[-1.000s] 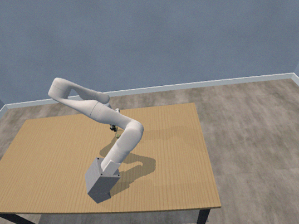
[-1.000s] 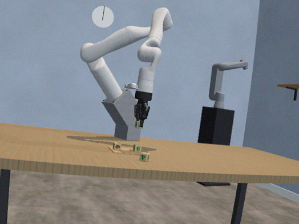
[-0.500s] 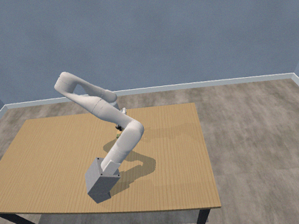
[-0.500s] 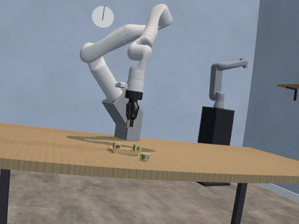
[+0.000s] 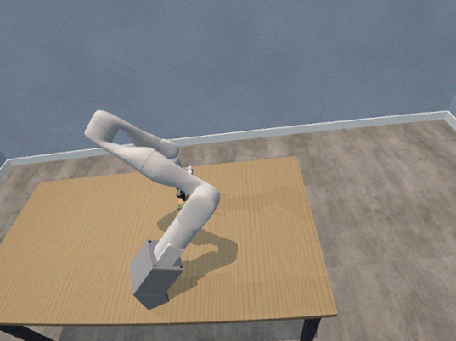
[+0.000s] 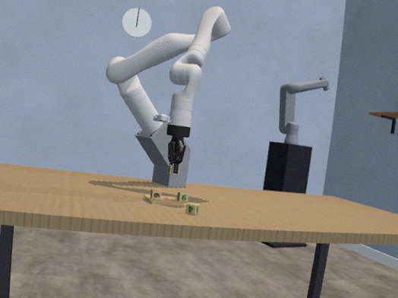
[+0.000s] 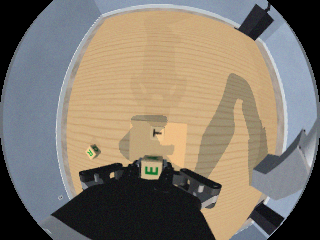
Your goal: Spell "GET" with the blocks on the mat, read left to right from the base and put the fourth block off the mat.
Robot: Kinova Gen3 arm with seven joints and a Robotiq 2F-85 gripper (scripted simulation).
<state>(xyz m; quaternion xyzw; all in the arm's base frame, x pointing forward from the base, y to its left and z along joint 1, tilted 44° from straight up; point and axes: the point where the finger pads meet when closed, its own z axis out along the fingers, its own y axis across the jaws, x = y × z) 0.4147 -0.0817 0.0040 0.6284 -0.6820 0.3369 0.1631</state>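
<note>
The mat lies 110 mm below my hand. Round my hand: T block (90 mm below, 50 mm to the right, 10 mm behind); G block (90 mm below, 40 mm to the left).
</note>
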